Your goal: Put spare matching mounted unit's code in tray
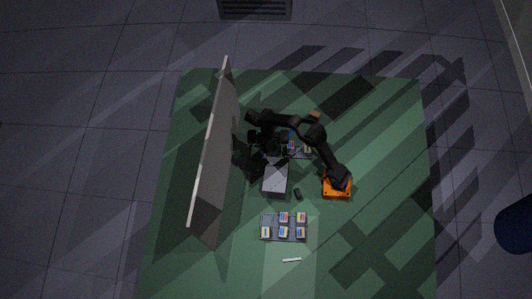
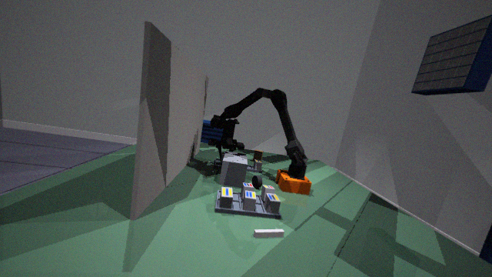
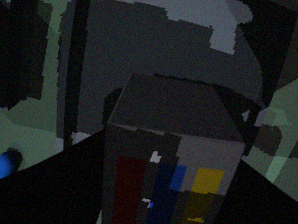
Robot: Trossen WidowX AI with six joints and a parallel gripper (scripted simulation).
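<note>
The dark grey tray lies 2 cm below my gripper tip. The rest, counted from my gripper tip: grey mounted unit 8 cm behind, 17 cm to the left, 2 cm above; then blue rod 9 cm behind, 13 cm to the right, 2 cm below; then tan cube 18 cm behind, 20 cm to the right, 1 cm above.
</note>
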